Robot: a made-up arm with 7 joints.
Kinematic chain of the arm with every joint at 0, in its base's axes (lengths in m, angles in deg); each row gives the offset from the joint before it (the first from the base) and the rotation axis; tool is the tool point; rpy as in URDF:
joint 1: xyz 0 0 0.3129 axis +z
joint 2: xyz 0 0 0 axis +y
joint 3: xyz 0 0 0.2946 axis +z
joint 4: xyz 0.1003 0 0 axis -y
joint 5: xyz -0.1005 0 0.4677 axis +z
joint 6: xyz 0 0 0 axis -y
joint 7: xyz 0.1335 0 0 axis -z
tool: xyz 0 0 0 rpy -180 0 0
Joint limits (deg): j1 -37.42..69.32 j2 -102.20..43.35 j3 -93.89..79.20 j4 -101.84..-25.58 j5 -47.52..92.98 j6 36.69..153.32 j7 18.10..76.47
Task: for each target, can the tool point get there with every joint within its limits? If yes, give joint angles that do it. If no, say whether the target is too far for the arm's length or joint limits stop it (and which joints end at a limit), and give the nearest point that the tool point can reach.
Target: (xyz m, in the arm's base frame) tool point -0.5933 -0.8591 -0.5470
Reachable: no: too far | nearest point -0.4657 -0.6744 0.0141 | short by 0.604 m
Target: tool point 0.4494 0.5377 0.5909
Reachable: yes | joints 15.87 5.04 36.57 -89.44 -9.83 56.30 63.36
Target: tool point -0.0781 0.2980 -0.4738
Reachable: no: joint limits stop it (at a limit: joint 1, joint 2, joint 4, joint 6) | nearest point 0.0586 0.5859 0.0177 | short by 0.586 m
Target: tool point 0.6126 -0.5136 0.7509
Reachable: yes | joints -27.35 32.00 -22.47 -46.41 -33.28 92.08 59.66
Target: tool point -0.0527 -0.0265 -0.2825
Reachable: no: joint limits stop it (at a limit: joint 1, joint 2, joint 4, joint 6) | nearest point 0.4071 -0.4193 0.0090 | short by 0.671 m
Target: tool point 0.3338 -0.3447 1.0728
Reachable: yes | joints 32.01 -10.52 -59.32 -56.38 53.53 109.17 61.54
